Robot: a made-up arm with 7 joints.
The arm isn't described. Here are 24 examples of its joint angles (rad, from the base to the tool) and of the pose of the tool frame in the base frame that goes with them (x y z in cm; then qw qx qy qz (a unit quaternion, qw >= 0)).
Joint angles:
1: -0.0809 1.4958 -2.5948 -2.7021 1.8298 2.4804 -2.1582
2: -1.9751 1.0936 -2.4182 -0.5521 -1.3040 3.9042 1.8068
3: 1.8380 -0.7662 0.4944 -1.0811 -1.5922 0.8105 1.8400
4: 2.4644 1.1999 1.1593 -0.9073 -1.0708 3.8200 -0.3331
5: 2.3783 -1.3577 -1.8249 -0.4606 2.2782 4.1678 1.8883
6: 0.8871 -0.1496 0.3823 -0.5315 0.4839 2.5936 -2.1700
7: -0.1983 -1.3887 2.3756 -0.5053 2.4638 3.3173 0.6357
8: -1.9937 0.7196 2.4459 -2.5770 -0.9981 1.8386 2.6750
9: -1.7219 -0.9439 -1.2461 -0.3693 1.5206 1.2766 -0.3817
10: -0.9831 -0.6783 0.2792 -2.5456 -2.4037 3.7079 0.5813
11: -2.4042 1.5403 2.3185 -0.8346 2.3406 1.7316 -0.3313
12: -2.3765 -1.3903 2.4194 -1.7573 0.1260 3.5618 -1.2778
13: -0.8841 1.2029 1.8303 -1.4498 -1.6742 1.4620 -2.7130
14: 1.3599 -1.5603 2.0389 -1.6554 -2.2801 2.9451 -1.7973
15: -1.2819 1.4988 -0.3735 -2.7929 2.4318 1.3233 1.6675
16: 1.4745 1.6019 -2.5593 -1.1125 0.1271 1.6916 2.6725
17: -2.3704 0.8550 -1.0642 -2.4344 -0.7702 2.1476 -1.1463
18: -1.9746 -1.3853 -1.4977 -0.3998 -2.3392 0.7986 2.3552
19: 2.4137 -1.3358 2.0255 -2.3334 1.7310 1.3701 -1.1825
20: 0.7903 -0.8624 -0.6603 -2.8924 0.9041 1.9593 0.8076
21: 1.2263 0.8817 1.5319 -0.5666 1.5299 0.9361 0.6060
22: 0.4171 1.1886 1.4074 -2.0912 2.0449 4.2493 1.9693
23: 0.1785 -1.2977 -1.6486 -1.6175 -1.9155 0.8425 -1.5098
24: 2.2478 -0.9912 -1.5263 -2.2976 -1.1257 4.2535 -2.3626
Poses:
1: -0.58 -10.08 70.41 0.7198 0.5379 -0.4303 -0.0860
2: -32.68 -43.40 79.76 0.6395 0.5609 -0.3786 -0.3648
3: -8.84 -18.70 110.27 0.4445 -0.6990 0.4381 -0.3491
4: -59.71 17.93 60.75 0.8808 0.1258 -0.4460 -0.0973
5: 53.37 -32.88 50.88 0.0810 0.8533 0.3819 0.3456
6: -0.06 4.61 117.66 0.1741 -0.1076 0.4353 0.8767
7: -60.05 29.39 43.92 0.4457 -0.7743 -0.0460 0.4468
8: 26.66 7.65 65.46 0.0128 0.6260 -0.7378 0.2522
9: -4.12 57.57 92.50 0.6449 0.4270 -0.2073 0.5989
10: 15.50 -3.82 67.20 0.3504 0.7111 0.5834 0.1765
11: -32.30 -61.59 66.99 0.5874 0.3402 -0.4812 -0.5547
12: 51.51 12.64 22.81 0.4069 0.5137 0.7468 0.1130
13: 59.03 -2.24 70.78 0.1876 -0.0708 0.9692 -0.1433
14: -41.22 -26.24 21.07 0.5681 -0.3225 -0.7433 0.1439
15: -8.60 -3.56 17.35 0.2626 0.9235 0.1640 0.2265
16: 27.04 57.82 74.67 0.3087 0.0074 0.5428 -0.7810
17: -38.91 8.57 34.66 0.6526 -0.5053 0.5455 0.1456
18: 17.76 71.65 55.02 0.1135 0.7543 -0.5011 0.4087
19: -12.23 -37.27 28.06 0.2855 -0.5616 0.7552 -0.1812
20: 21.68 -1.93 56.14 0.4287 -0.7115 0.3579 0.4266
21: -2.39 56.88 91.40 0.2399 0.1363 -0.5757 0.7697
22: 11.06 40.45 45.87 0.1192 0.1893 -0.9747 0.0002
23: -32.90 -51.67 47.52 0.3370 -0.8795 0.0332 0.3344
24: 35.51 7.89 59.38 0.4543 -0.1229 0.3707 0.8007
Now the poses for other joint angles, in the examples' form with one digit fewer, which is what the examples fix.
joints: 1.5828 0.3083 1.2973 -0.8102 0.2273 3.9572 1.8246
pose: -18.4 24.6 101.6 0.637 -0.140 0.186 0.735
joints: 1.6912 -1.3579 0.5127 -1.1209 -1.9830 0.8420 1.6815
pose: -8.6 -51.8 90.1 0.520 -0.439 0.676 -0.284
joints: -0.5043 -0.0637 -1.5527 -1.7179 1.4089 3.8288 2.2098
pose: -23.8 -28.9 81.3 0.294 0.725 -0.022 -0.623
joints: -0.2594 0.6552 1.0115 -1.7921 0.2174 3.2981 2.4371
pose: 50.2 22.1 61.7 0.489 -0.314 0.774 0.252
